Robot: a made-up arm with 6 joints.
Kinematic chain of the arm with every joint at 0, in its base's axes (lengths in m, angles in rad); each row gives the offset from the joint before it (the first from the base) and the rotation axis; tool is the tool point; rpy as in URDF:
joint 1: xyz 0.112 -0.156 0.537 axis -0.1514 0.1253 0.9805
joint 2: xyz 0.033 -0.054 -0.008 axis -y
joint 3: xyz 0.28 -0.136 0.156 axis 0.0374 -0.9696 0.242
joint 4: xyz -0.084 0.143 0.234 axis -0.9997 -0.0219 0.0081
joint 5: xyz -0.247 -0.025 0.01 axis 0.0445 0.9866 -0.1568
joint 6: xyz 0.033 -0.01 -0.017 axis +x
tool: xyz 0.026 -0.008 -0.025 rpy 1.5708 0 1.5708
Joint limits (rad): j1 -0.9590..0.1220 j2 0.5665..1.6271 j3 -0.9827..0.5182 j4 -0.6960..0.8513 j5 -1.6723..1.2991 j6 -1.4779..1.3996
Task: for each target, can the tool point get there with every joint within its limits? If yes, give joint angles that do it. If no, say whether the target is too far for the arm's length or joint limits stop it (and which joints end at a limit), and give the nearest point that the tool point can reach.
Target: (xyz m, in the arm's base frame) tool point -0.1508 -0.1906 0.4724
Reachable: yes | joints -0.3457 1.5060 0.3205 0.5183 0.2269 0.5297
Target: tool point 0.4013 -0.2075 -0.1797
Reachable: no: joint limits stop it (at a limit: joint 1, joint 2, joint 3, joint 4, joint 5) | nearest point 0.0151 -0.1185 0.3720 | short by 0.679 m
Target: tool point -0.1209 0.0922 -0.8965
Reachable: no: too far | nearest point -0.0802 -0.0130 0.3176 | short by 1.219 m
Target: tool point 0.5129 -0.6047 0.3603
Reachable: no: joint limits stop it (at a limit: joint 1, joint 2, joint 3, joint 5) | nearest point 0.0263 -0.3231 0.4004 | short by 0.564 m
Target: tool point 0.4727 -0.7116 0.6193
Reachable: no: joint limits stop it (at a limit: joint 1, joint 2, joint 3) | nearest point -0.0018 -0.3287 0.6309 | short by 0.610 m
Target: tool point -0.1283 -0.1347 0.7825
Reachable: yes | joints -0.6507 0.6841 0.0457 0.3163 -0.0079 0.2446
